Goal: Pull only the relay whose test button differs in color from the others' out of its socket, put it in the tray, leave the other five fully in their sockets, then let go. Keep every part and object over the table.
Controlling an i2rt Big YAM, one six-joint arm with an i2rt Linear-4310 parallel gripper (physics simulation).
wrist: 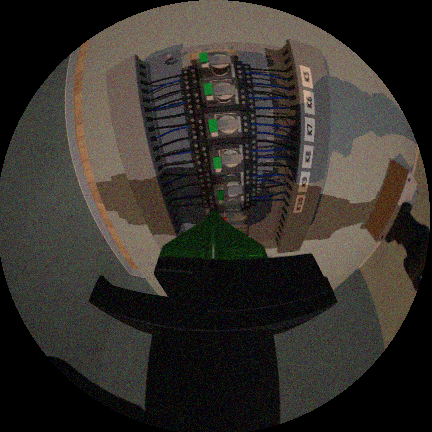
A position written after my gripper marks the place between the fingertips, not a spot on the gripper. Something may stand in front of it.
Note:
I see my gripper (212, 216), a relay (228, 188), a relay (227, 157), a relay (224, 123) and a relay (219, 90).

